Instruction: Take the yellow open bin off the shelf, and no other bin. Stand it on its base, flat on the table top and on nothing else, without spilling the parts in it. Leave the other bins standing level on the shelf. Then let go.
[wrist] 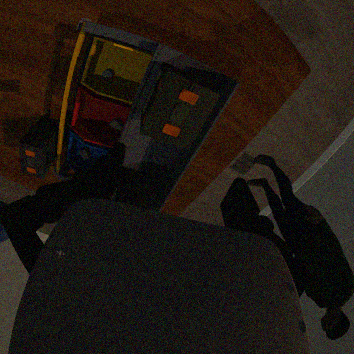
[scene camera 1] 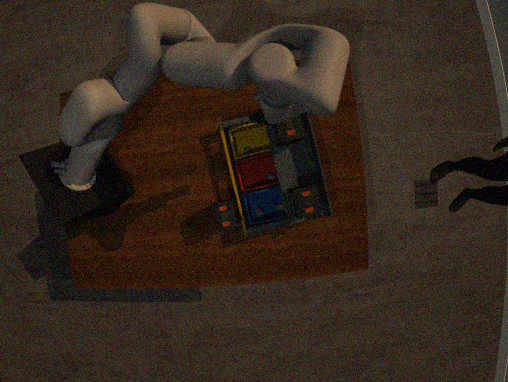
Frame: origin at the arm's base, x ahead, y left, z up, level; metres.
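Seen in the pictures: gripper, fingertip midpoint: (wrist: 177,176) (scene camera 1: 288,115); arm's base at its link origin: (scene camera 1: 77,174).
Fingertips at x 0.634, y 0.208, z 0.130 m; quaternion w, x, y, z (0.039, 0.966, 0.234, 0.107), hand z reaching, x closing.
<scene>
Pixels of each thing's middle, then the offset from my fingertips to it. Level surfaces: height alone.
- yellow open bin at the middle of its body: (wrist: 124,70) (scene camera 1: 255,139) dz -0.286, dx -0.073, dy -0.023 m
- red bin at the middle of its body: (wrist: 107,117) (scene camera 1: 262,171) dz -0.286, dx -0.038, dy -0.130 m
- dark box at the middle of its body: (wrist: 41,145) (scene camera 1: 226,214) dz -0.263, dx -0.142, dy -0.285 m
- table at its surface level: dz -0.329 m
The yellow open bin (scene camera 1: 252,140) (wrist: 120,67) stands in the shelf (scene camera 1: 233,175) (wrist: 69,95), at the end of the row, with a small grey part visible in it. The red bin (scene camera 1: 256,172) (wrist: 102,112) is beside it, and the blue bin (scene camera 1: 264,202) (wrist: 85,152) is beyond the red one. My gripper (wrist: 177,176) is open and empty, its dark fingers wide apart in the wrist view. It is off to the side of the yellow bin and touches no bin that I can see. In the scene view my arm's last links hide most of it.
Dark boxes with orange latches are at the shelf's rear part, one (scene camera 1: 306,200) (wrist: 180,107) showing clearly. Another dark box (scene camera 1: 225,215) (wrist: 37,157) stands on the table (scene camera 1: 150,260) before the shelf's yellow rail. A dark figure (scene camera 1: 475,167) (wrist: 320,250) is beyond the table.
</scene>
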